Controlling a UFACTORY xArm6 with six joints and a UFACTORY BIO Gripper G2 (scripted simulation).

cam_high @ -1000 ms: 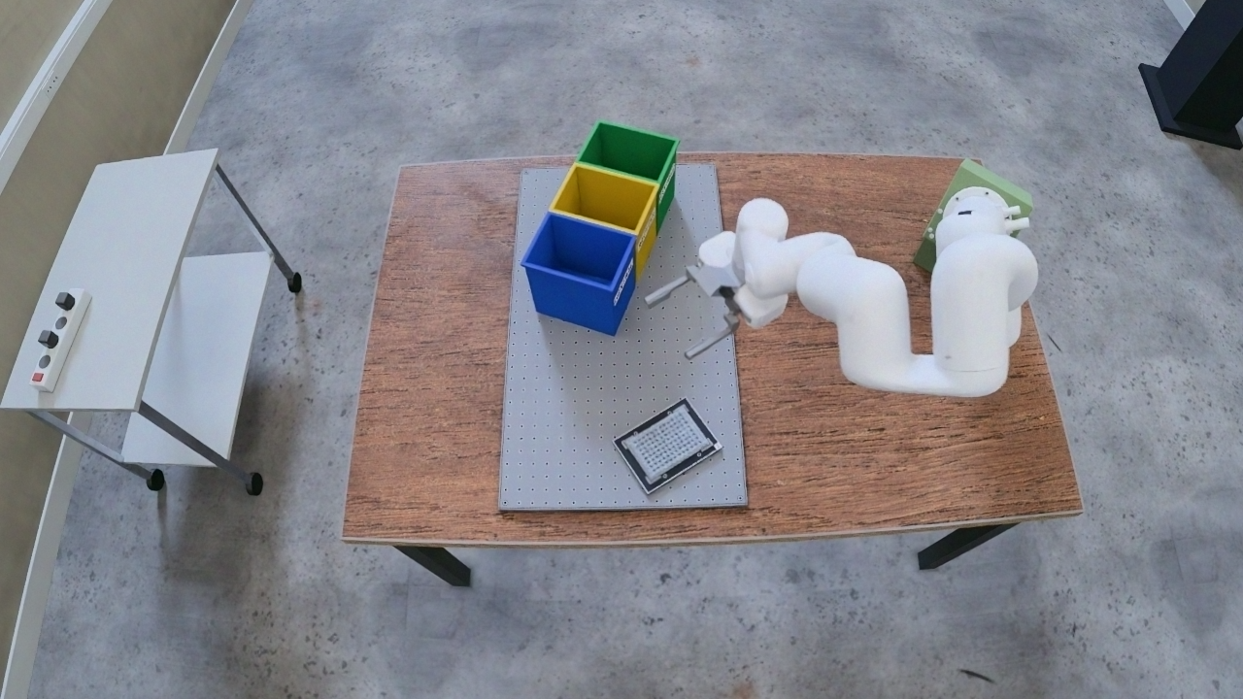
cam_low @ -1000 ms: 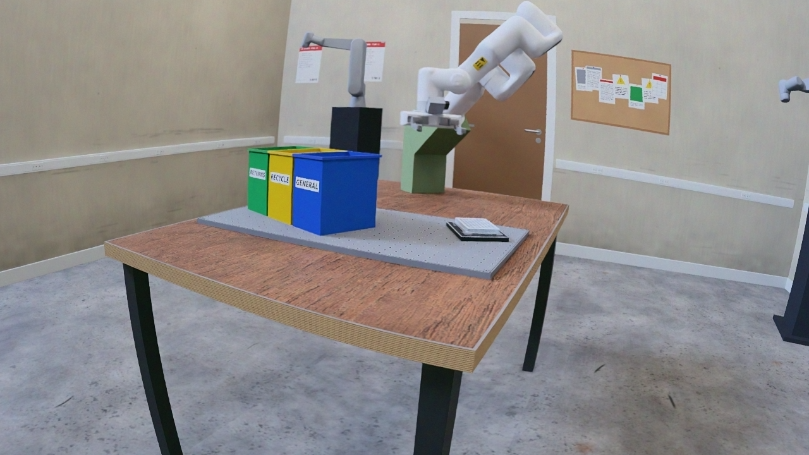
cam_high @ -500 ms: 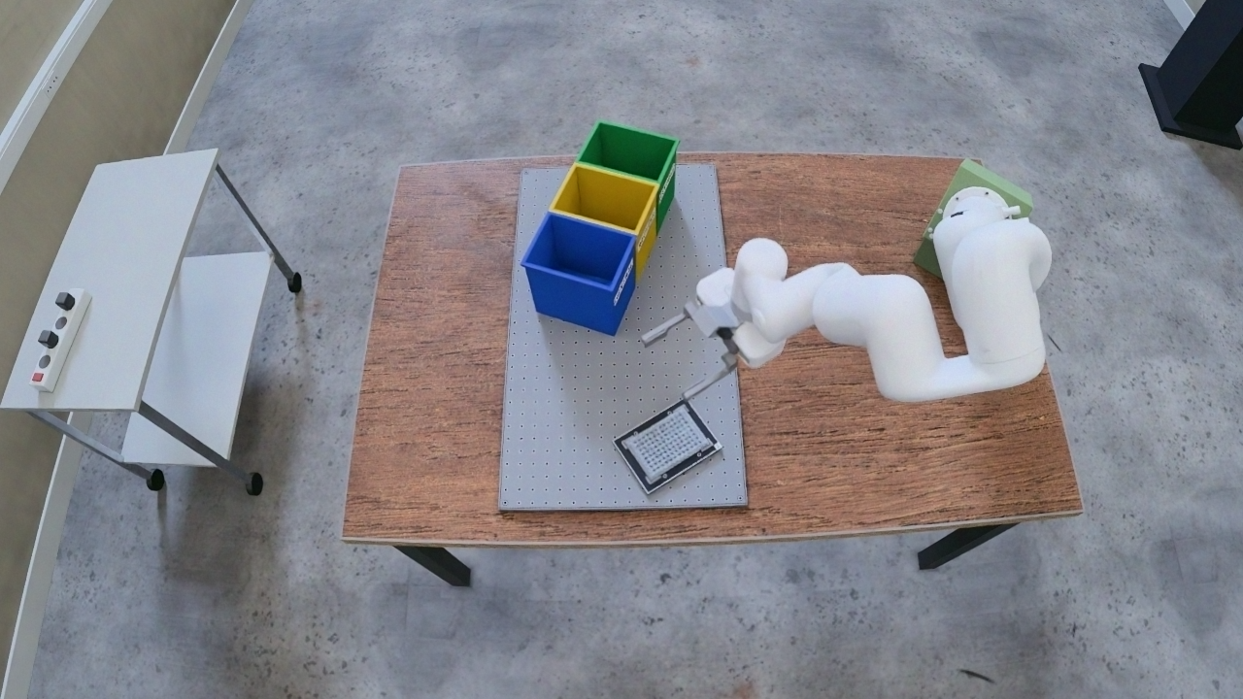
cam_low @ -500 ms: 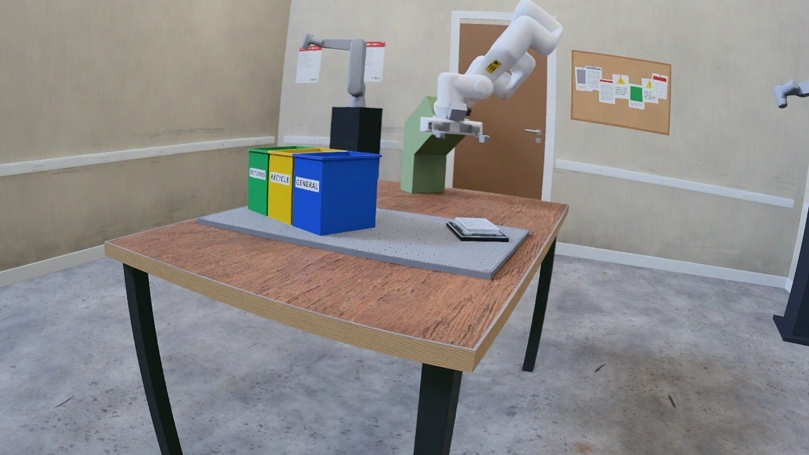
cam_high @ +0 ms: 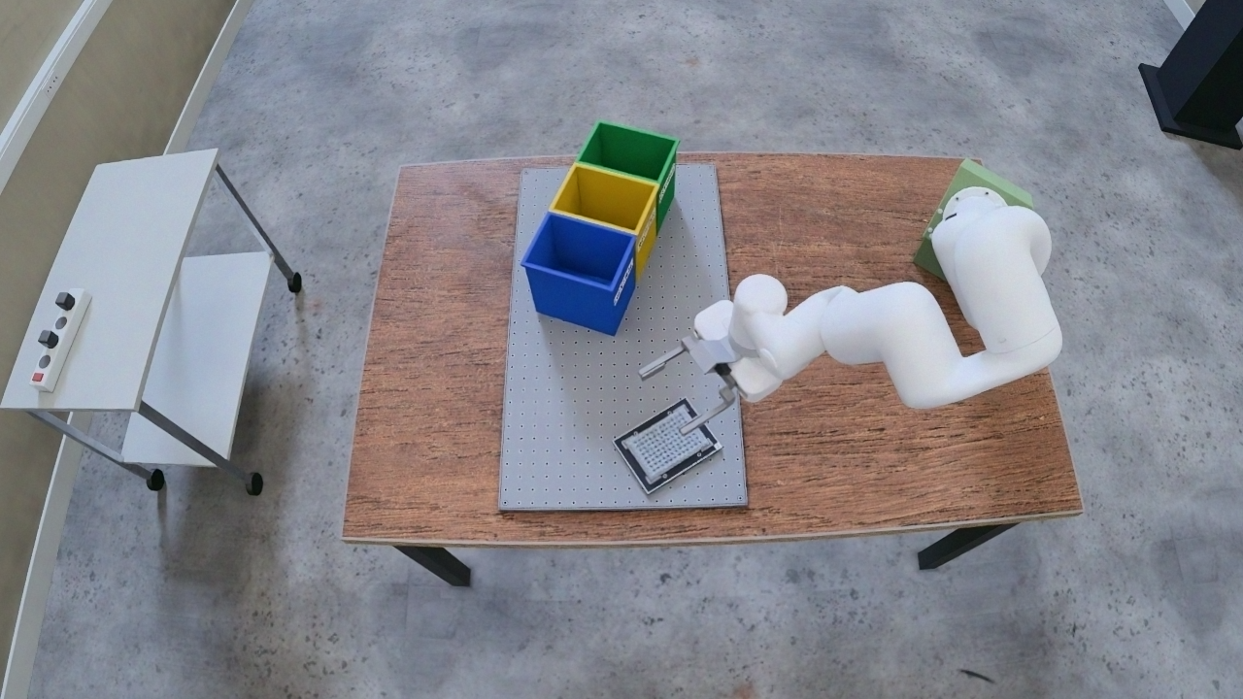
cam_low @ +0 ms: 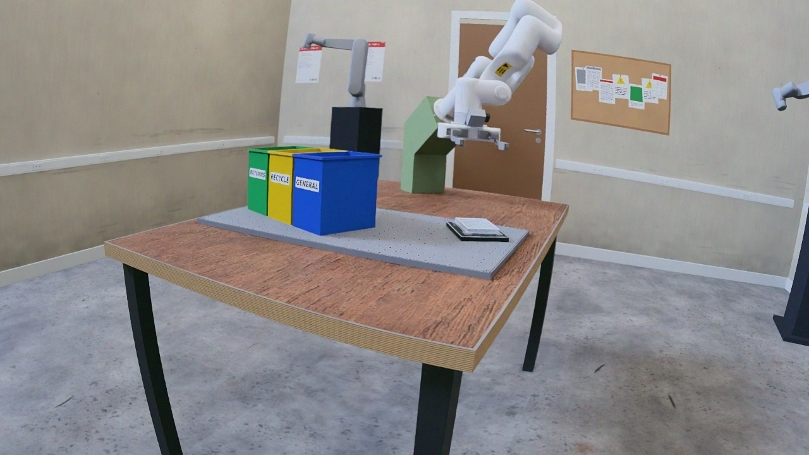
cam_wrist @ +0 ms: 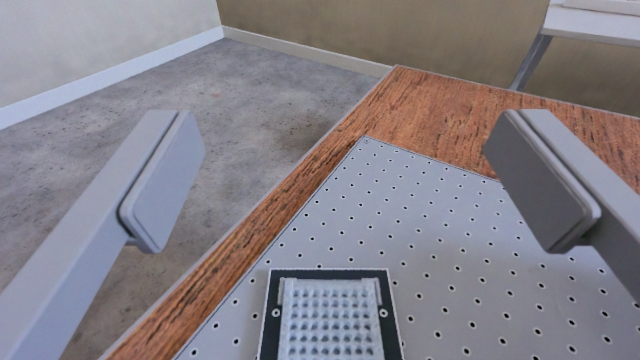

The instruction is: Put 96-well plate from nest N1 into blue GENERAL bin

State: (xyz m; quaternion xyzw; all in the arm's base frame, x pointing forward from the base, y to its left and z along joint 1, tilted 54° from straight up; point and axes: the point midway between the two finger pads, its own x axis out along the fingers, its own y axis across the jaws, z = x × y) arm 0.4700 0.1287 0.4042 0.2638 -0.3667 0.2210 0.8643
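The clear 96-well plate is 210 mm below my hand. Round my hand: yellow recycle bin: 190 mm ahead, 410 mm to the right, 140 mm below; then black plate nest N1: 220 mm below; then blue general bin: 210 mm ahead, 280 mm to the right, 140 mm below.
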